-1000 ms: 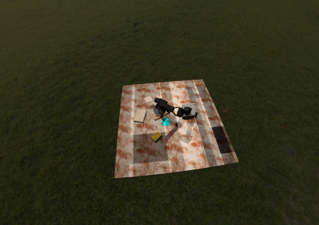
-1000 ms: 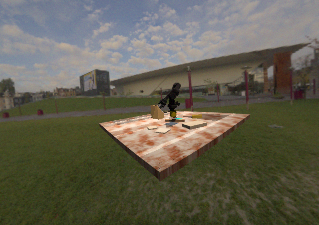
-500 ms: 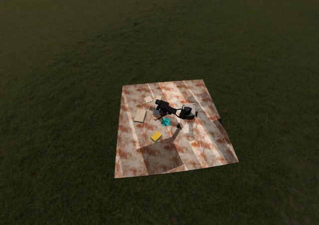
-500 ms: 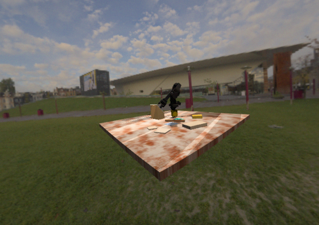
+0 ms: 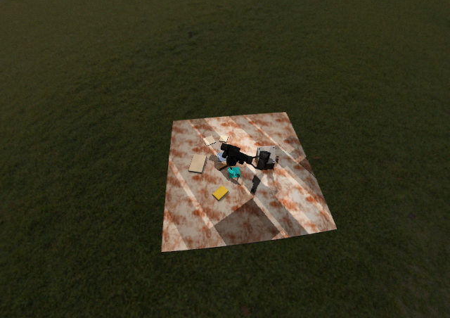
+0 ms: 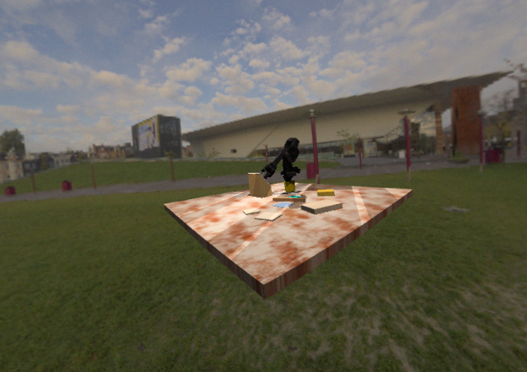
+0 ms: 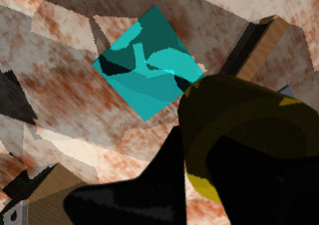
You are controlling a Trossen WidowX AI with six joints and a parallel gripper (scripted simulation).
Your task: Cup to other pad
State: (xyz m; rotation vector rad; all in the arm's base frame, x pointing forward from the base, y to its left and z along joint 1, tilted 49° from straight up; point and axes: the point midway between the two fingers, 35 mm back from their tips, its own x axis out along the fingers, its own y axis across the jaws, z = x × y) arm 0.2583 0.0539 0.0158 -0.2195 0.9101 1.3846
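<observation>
My gripper tip is 10 mm past the teal pad, 40 mm to the right of it and 100 mm above it. Also, from my gripper tip: thin orange stick 40 mm ahead, 40 mm to the right, 90 mm below; light blue pad 90 mm ahead, 130 mm to the right, 100 mm below; yellow cup 20 mm ahead, 10 mm to the right.
</observation>
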